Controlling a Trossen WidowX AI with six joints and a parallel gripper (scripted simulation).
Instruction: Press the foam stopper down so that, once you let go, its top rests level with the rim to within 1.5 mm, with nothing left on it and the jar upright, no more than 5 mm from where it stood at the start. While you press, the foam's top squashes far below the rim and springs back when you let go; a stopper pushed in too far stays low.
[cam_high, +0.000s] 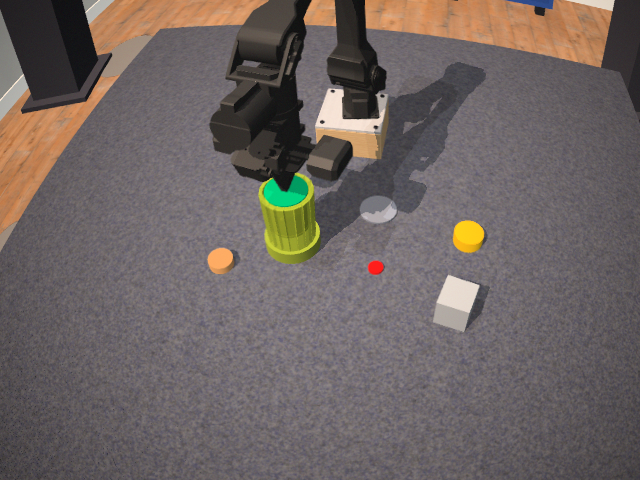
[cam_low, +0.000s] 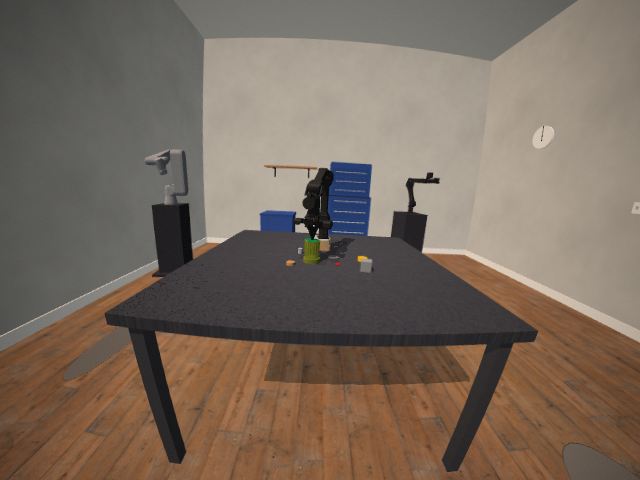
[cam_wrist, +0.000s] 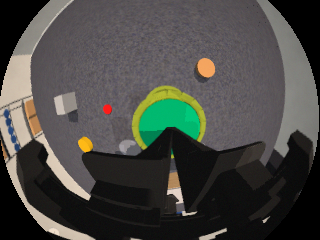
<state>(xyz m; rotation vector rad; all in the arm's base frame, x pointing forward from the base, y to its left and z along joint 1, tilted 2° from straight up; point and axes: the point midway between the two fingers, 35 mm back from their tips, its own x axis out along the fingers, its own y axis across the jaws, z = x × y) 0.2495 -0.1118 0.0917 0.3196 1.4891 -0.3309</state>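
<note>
Now: hand 50 mm above the green foam stopper. The rest, counted from my hand: red dot (60 mm ahead, 120 mm to the left, 150 mm below); grey disc (60 mm behind, 130 mm to the left, 150 mm below); orange disc (40 mm ahead, 110 mm to the right, 140 mm below).
</note>
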